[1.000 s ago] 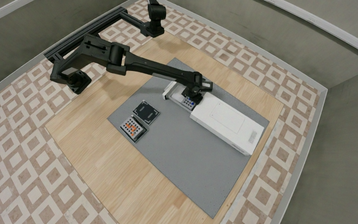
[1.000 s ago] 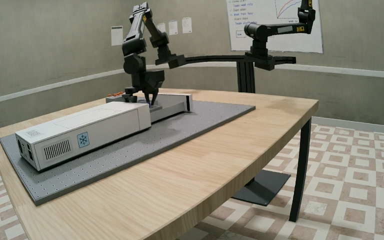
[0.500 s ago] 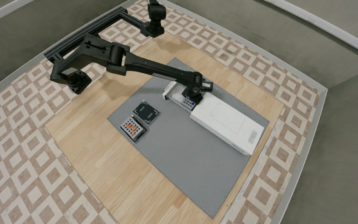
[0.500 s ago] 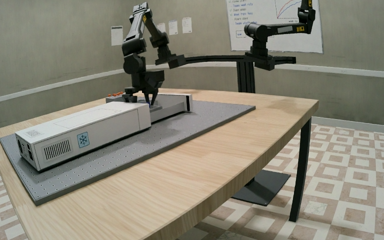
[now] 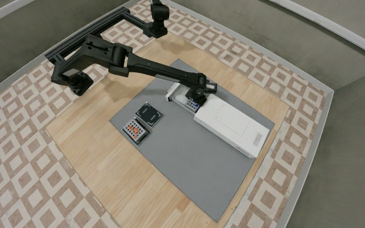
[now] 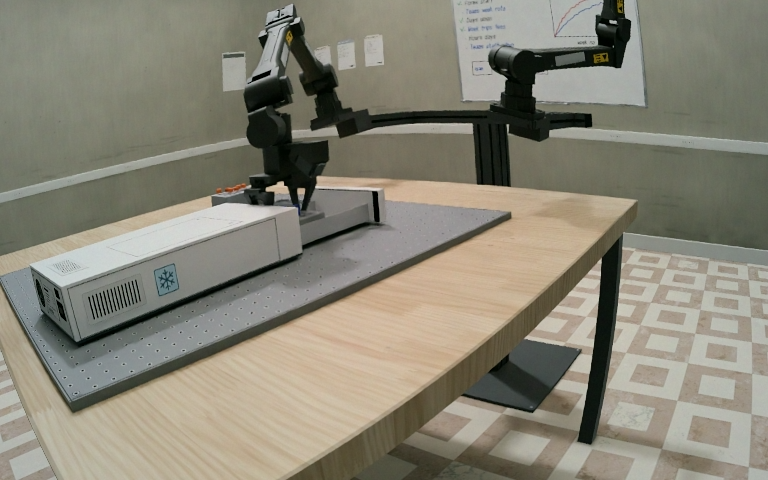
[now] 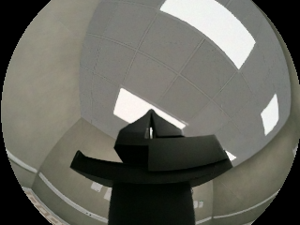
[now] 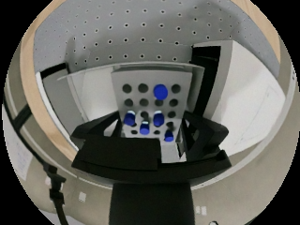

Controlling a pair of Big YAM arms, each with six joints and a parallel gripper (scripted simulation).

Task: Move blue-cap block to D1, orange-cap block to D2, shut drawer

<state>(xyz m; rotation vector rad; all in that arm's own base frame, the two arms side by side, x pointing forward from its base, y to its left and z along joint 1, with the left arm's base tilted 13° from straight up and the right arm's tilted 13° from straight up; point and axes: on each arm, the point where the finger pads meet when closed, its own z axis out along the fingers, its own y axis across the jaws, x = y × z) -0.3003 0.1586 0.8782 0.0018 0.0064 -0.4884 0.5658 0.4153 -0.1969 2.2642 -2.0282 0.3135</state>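
Observation:
My right hand is 10 cm short of the white cooler and 1 cm to the right of it. Round my right hand: dark deck slot D1: 18 cm behind, 28 cm to the right, 4 cm below; then dark deck slot D2: 15 cm behind, 41 cm to the right, 4 cm below.

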